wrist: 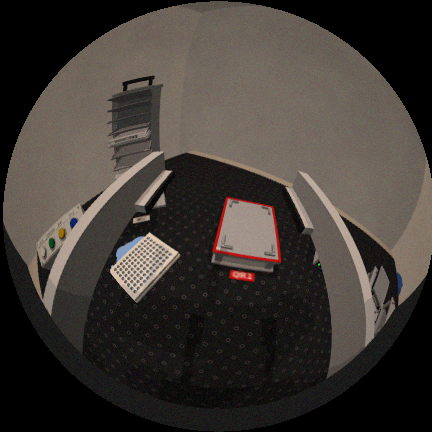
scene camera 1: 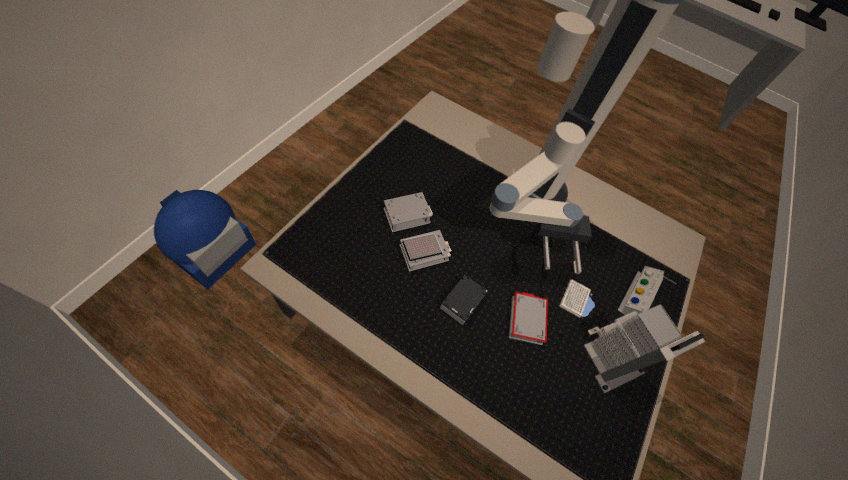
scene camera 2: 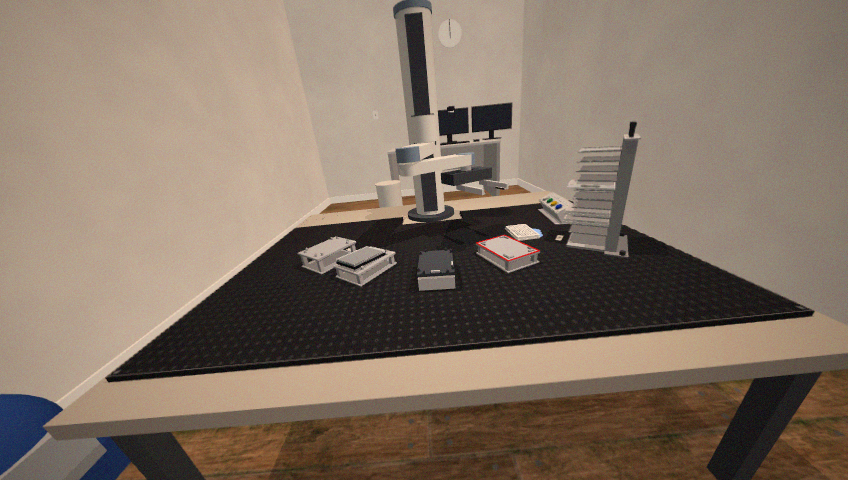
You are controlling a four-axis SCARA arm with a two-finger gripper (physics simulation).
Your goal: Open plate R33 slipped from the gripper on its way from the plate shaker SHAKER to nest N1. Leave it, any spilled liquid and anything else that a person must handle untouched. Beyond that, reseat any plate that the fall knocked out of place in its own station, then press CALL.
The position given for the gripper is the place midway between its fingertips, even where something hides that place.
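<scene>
Scene camera 1 shows a dark station [scene camera 1: 462, 300] and a button box [scene camera 1: 641, 293]. In scene camera 2, the gripper [scene camera 2: 495, 189] is visible, as is the station [scene camera 2: 435, 271]. The wrist view shows the gripper [wrist: 230, 168].
</scene>
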